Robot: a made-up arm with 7 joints. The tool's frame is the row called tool.
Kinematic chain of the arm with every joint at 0, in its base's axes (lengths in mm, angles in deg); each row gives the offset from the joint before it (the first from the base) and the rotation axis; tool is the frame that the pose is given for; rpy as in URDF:
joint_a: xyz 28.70 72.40 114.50 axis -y
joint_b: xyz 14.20 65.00 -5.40 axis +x
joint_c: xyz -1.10 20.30 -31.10 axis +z
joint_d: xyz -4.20 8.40 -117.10 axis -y
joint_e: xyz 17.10 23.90 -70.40 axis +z
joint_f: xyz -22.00 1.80 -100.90 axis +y
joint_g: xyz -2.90 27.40 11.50 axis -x
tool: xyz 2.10 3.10 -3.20 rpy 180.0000 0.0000 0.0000
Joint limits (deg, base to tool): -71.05..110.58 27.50..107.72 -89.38..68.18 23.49..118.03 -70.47..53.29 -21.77..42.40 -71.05..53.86
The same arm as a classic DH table. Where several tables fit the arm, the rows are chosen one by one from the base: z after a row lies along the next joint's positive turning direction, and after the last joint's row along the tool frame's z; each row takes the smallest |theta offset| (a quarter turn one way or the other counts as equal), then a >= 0, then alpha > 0; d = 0 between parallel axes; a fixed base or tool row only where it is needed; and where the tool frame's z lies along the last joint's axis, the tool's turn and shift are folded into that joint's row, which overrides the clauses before.
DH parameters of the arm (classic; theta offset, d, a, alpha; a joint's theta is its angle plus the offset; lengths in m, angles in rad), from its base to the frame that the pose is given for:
base (fixed): 0 0.1145 0.0287 1.5708
joint_a: -1.5708 -0.1374 0.0054 -1.5708
joint_b: 1.5708 0.0131 0.0203 -1.5708
joint_c: 1.5708 -0.1482 0.0042 -1.5708
joint_d: 0 -0.0323 -0.0171 1.5708
joint_e: 0 -0.1713 0.022 1.5708
joint_f: 1.5708 0.0292 0.0115 1.5708
joint_g: 1.5708 0.0008 0.0031 -1.5708
tool (fixed): 1.5708 0.0032 0 0
Joint limits (rad, base to tool): -1.2401..1.93 0.48..1.8801 -1.56..1.19 0.41..2.06 -1.2299..0.9301 -0.38..0.74 -1.2401..0.94

